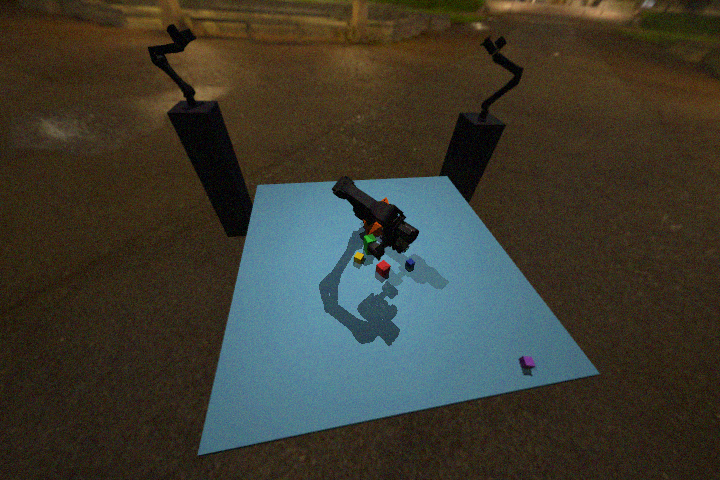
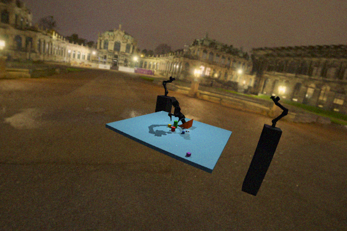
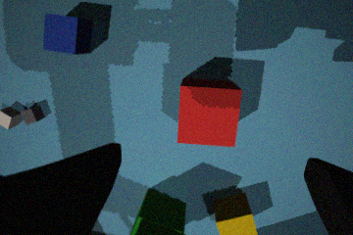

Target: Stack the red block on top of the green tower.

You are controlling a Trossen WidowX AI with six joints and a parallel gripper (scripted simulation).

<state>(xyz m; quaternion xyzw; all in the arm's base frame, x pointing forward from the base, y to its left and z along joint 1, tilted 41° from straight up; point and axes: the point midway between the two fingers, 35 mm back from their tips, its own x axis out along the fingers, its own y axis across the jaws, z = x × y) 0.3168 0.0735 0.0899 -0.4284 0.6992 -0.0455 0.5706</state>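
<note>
Now: the red block 90 mm below my gripper tip. Round my gripper tip: small white piece: 140 mm behind, 160 mm to the left, 110 mm below; blue cube: 20 mm behind, 130 mm to the left, 100 mm below; yellow cube: 80 mm behind, 100 mm to the right, 100 mm below.
</note>
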